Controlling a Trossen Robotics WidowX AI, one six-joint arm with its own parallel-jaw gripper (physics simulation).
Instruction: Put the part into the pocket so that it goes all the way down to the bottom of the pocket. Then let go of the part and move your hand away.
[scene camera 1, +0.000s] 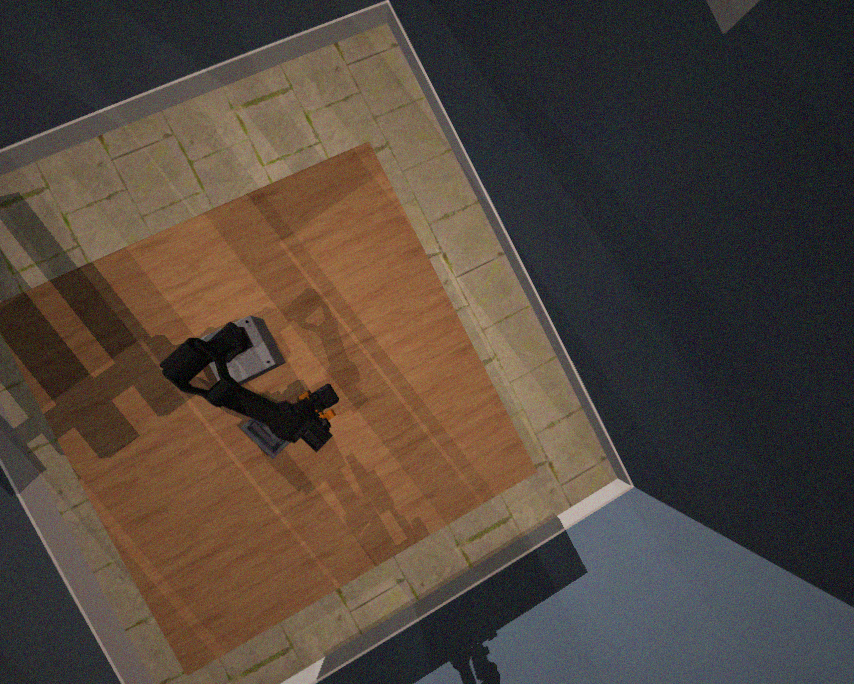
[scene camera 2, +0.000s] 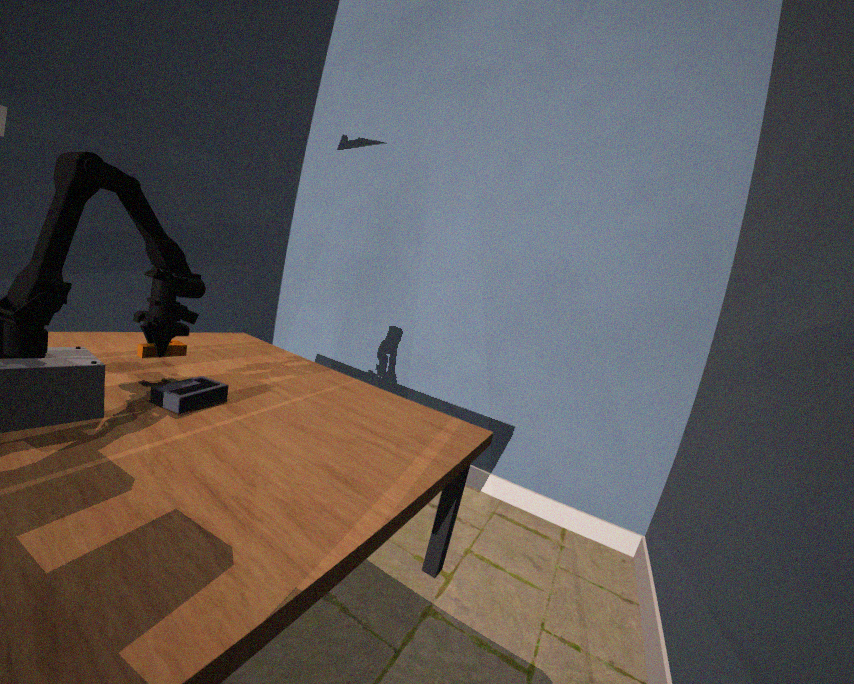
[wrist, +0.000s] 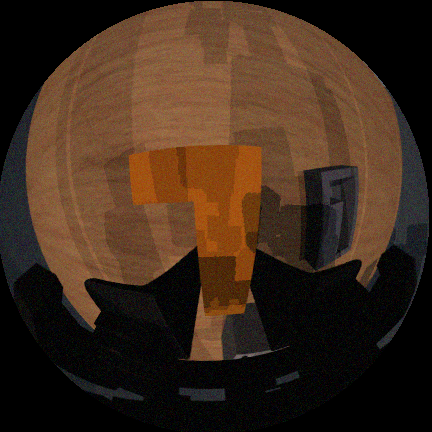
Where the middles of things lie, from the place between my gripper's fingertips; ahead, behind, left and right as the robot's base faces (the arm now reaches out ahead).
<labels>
Right now my hand is 20 mm short of the dark pocket block (scene camera 2: 180, 396), 170 mm to the left of it and 50 mm above it. Round my hand: orange L-shaped part (wrist: 224, 181): 10 mm ahead, 20 mm to the left, 10 mm above.
</labels>
